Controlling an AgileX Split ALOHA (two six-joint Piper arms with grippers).
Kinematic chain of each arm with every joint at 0, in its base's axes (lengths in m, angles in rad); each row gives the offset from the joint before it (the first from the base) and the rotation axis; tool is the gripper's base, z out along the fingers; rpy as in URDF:
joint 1: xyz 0 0 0.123 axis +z
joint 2: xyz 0 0 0 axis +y
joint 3: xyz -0.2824 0 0.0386 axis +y
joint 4: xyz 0.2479 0 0.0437 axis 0.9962 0 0.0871
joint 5: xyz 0 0 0 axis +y
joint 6: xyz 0.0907 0 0.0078 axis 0.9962 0 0.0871
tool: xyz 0 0 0 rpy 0 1.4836 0
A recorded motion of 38 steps. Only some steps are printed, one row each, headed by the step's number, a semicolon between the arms.
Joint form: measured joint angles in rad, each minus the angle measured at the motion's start. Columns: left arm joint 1, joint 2, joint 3, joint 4, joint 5, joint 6; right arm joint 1, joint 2, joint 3, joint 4, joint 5, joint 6.
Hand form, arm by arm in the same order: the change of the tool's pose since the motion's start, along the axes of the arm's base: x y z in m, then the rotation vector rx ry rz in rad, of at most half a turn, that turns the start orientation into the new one. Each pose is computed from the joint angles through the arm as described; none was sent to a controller.
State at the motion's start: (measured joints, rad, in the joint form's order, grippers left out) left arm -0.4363 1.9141 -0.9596 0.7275 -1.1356 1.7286; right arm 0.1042 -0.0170 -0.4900 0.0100 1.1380 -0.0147
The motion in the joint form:
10: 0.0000 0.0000 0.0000 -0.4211 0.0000 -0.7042; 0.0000 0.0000 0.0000 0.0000 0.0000 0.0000
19: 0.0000 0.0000 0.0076 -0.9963 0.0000 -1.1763; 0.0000 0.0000 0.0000 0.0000 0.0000 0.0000
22: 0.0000 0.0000 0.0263 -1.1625 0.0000 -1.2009; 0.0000 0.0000 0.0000 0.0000 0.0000 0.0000
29: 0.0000 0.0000 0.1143 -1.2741 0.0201 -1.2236; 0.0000 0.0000 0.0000 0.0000 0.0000 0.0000
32: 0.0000 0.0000 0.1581 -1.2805 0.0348 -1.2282; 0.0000 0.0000 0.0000 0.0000 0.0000 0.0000
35: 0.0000 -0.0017 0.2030 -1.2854 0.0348 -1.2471; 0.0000 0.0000 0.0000 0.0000 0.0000 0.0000
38: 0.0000 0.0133 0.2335 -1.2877 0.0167 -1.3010; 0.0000 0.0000 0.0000 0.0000 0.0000 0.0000
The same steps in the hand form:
10: 0.0244 0.0217 0.0110 -0.6671 0.6655 0.1708; 0.0000 0.0000 0.0000 0.0000 0.0000 0.0000
19: 0.0438 0.0643 0.0096 -1.4777 0.9853 0.3354; 0.0000 0.0000 0.0000 0.0000 0.0000 0.0000
22: 0.0432 0.0788 0.0017 -1.6419 0.9790 0.4247; 0.0000 0.0000 0.0000 0.0000 0.0000 0.0000
29: 0.0294 0.0937 -0.0243 -1.7161 1.0239 0.5713; 0.0000 0.0000 0.0000 0.0000 0.0000 0.0000
32: 0.0217 0.0974 -0.0360 -1.7002 1.0571 0.6265; 0.0000 0.0000 0.0000 0.0000 0.0000 0.0000
35: 0.0131 0.1018 -0.0456 -1.6993 1.0824 0.6639; 0.0000 0.0000 0.0000 0.0000 0.0000 0.0000
38: 0.0077 0.1049 -0.0558 -1.7308 1.1072 0.6736; 0.0000 0.0000 0.0000 0.0000 0.0000 0.0000

